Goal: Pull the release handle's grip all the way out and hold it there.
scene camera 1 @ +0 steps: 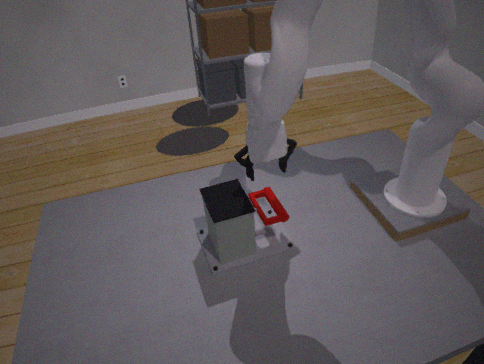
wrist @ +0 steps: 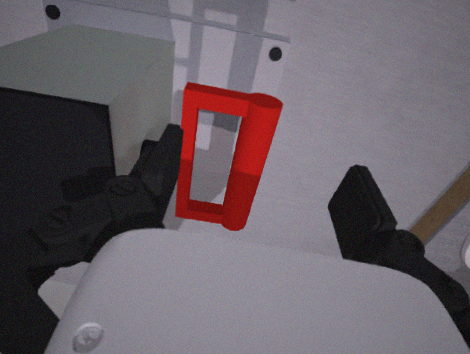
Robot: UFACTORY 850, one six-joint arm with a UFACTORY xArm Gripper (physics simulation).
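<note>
The release handle is a red rectangular frame with a thick round grip (scene camera 1: 279,206) (wrist: 255,150) on its outer side. It stands at the side of a pale green box (scene camera 1: 232,240) (wrist: 90,65) with a black top. My gripper (scene camera 1: 267,175) (wrist: 262,168) is open and empty. In the scene view it hangs above and behind the handle. In the wrist view the left finger is beside the frame's box-side bar, over the gap to the box, and the right finger stands well to the right of the grip. The rod between box and handle is hidden.
The box stands on a pale base plate (scene camera 1: 274,248) (wrist: 270,70) with dark screws, on a grey mat (scene camera 1: 125,310). The robot's wood-edged base board (scene camera 1: 430,229) is at the right. A shelf rack (scene camera 1: 227,59) with boxes stands at the back wall.
</note>
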